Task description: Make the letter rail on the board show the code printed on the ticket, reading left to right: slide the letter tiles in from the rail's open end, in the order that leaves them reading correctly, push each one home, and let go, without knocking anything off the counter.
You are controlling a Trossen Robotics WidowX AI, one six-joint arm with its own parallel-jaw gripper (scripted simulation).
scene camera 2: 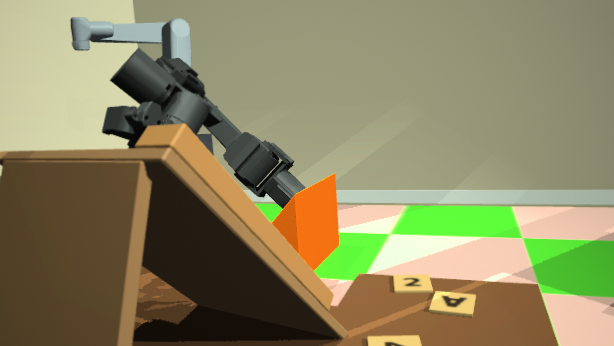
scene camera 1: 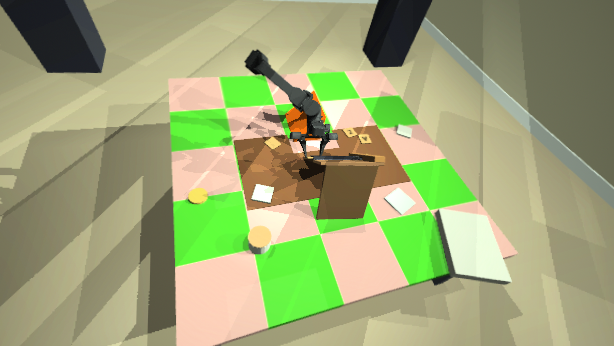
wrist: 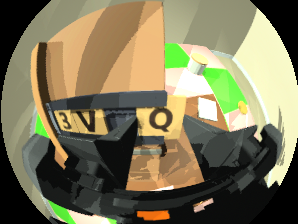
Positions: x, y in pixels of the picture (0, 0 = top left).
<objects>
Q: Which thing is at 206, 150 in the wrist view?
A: My gripper.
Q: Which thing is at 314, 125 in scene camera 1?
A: My gripper.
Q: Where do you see a wooden board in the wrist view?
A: At 115, 62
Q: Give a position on a wooden board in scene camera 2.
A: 86, 220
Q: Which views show the pale slab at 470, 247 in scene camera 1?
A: Scene camera 1 only.
</objects>
